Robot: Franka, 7 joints.
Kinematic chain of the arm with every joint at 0, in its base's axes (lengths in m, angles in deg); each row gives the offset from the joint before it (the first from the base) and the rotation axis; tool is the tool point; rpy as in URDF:
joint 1: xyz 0 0 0.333 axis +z
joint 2: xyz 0 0 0 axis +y
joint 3: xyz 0 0 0.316 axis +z
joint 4: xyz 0.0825 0 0 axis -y
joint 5: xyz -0.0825 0 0.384 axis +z
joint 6: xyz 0 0 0 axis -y
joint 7: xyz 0.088 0 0 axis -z
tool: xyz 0 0 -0.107 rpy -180 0 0
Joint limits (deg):
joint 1: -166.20..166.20
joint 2: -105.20..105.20
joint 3: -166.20..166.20
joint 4: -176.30..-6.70
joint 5: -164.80..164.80
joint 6: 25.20..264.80
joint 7: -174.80..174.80
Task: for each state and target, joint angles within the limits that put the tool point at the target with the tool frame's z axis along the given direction. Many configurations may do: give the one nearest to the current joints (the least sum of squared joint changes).
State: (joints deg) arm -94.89 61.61 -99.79 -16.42 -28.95 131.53 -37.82
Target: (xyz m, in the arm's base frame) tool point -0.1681 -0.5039 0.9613 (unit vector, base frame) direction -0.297 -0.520 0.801
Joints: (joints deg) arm -109.50 36.98 -100.33 -6.96 -29.21 180.96 -37.82
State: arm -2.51 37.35 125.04 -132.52 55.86 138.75 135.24
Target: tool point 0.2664 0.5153 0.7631 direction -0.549 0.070 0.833
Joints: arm 3.56 73.58 119.74 -87.30 68.09 123.28 135.24
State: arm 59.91 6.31 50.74 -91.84 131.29 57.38 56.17
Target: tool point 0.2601 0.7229 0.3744 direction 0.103 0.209 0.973
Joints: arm 46.81 59.61 35.09 -72.93 149.93 70.73 56.17
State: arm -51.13 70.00 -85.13 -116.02 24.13 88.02 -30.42
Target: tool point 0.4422 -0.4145 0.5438 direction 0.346 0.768 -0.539
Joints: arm -14.31 23.07 -50.02 -81.42 64.98 61.65 -30.42
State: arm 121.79 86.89 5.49 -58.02 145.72 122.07 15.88
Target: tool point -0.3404 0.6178 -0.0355 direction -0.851 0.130 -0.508
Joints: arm 129.90 76.92 -18.13 -69.11 113.76 125.94 15.88
